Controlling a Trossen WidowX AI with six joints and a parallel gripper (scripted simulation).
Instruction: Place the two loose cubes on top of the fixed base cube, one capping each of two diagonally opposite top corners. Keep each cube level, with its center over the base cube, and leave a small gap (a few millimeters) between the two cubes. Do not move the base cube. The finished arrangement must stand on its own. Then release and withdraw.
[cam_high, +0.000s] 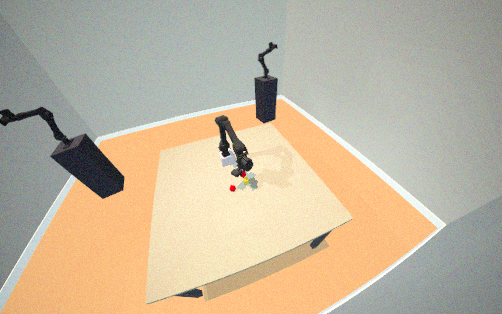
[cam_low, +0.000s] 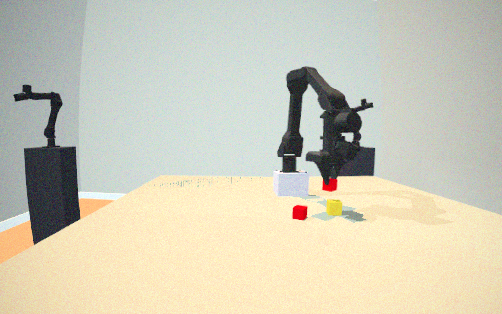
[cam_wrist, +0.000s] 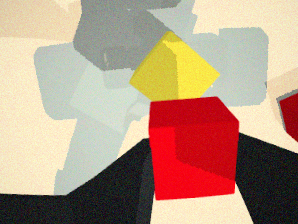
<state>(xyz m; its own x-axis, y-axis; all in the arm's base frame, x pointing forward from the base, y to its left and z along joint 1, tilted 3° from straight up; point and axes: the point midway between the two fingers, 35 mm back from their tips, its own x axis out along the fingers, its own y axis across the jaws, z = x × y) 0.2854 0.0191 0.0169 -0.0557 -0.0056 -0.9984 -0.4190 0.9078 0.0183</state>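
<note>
Right now the yellow base cube is 70 mm below my gripper tip, 20 mm ahead of it and 10 mm to the left of it. The rest, counted from my gripper tip: red cube (110 mm to the right, 70 mm below, 20 mm ahead).
</note>
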